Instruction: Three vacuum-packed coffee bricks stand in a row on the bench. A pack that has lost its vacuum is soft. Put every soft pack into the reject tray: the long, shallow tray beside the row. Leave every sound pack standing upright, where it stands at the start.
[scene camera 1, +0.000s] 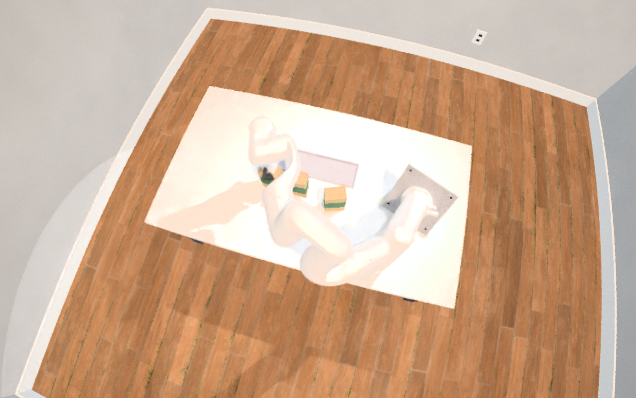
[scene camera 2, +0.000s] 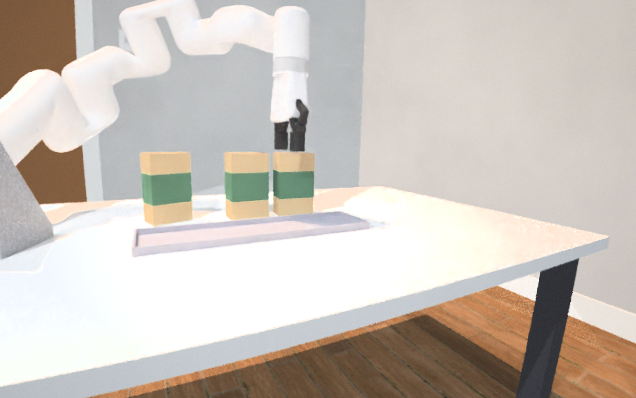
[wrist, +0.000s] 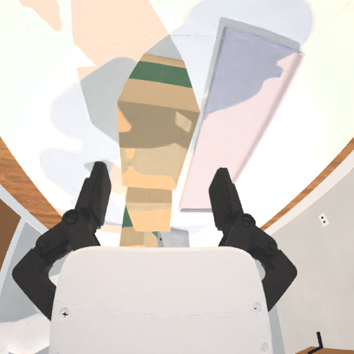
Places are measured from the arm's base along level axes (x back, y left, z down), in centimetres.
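Pixels of known places: gripper, fingertip midpoint: (scene camera 1: 273, 168) (scene camera 2: 288, 150); arm's base, origin of the base link: (scene camera 1: 417, 201).
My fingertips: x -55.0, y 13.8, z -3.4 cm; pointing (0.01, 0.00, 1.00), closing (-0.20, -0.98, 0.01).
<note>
Ahead of a thing's pixels: the offset from my fingertips to its middle. Level surfaces: height alone.
Three tan coffee packs with green bands stand upright in a row. The end pack @(dx -1.4, dy +1.1, dz +7.6 cm) (scene camera 1: 267, 183) (scene camera 2: 293, 185) (wrist: 156, 165) is farthest from the arm's base, the middle pack @(dx +9.2, dy -0.9, dz +7.6 cm) (scene camera 1: 301, 186) (scene camera 2: 247, 186) (wrist: 149, 216) stands close to it, and the third pack @(dx +25.4, dy -1.6, dz +7.6 cm) (scene camera 1: 335, 198) (scene camera 2: 167, 189) stands apart, nearest the base. No softness can be told by eye. The long shallow reject tray @(dx +8.1, dy -13.6, dz +15.4 cm) (scene camera 1: 327, 168) (scene camera 2: 250, 233) (wrist: 235, 120) lies beside the row, empty. My gripper (scene camera 1: 267, 174) (scene camera 2: 289, 149) (wrist: 161, 175) is open and empty, pointing down, fingertips about level with the end pack's top.
The arm's grey base plate (scene camera 1: 436, 195) is bolted to the white bench @(dz +14.6 cm) (scene camera 1: 225, 115) (scene camera 2: 350, 280) beyond the third pack. The arm reaches over the bench on the side of the row away from the tray.
</note>
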